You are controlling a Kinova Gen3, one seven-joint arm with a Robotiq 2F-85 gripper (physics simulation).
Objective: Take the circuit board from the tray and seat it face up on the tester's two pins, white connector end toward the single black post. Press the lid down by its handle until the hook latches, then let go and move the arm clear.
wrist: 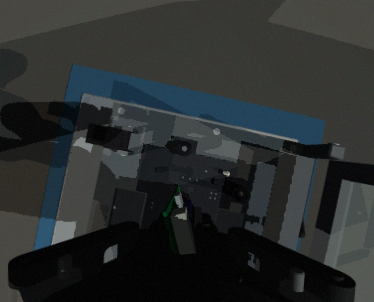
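The green circuit board is seen nearly edge-on, tilted steeply, with its pale connector block facing right. My gripper is nearly closed with the board between its dark fingertips; the exact contact is hidden in shadow. The board is in front of the tester, a grey housing with a dark recessed middle. Whether the board touches it cannot be told. A black round part with a light tip and a small bright pin tip show in the recess. A black round post stands right of them. The tray cannot be made out.
A blue base lies under the tester. A dark block is at the tester's upper left. A dark bar with a grey end sticks out at the right. A pale translucent panel in a dark frame is at the right edge.
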